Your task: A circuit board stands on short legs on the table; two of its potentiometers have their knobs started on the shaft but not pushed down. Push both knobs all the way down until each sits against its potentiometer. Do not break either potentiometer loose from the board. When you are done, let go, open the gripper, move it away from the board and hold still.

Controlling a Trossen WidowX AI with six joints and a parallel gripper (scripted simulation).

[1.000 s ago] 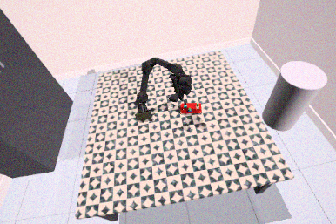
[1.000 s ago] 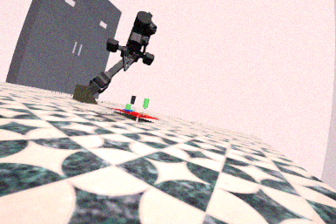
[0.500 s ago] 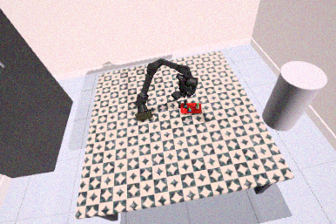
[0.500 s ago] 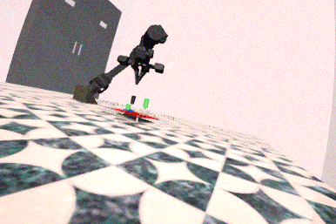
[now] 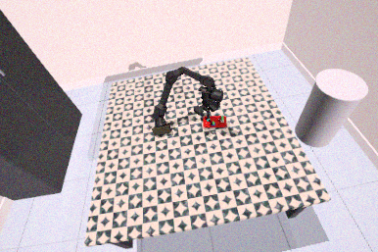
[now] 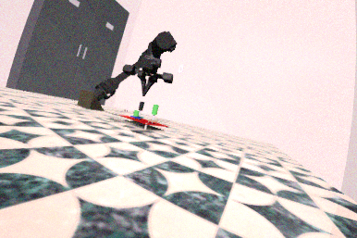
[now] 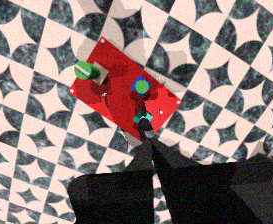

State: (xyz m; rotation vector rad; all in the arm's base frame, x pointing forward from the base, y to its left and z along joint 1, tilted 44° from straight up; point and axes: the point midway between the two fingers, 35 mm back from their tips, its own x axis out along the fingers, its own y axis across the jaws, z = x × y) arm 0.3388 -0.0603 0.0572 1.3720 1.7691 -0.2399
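Now: the dark knob 40 mm below my gripper tip. From my gripper tip the other things lie so: green knob: 90 mm ahead, 40 mm below, 30 mm to the right.
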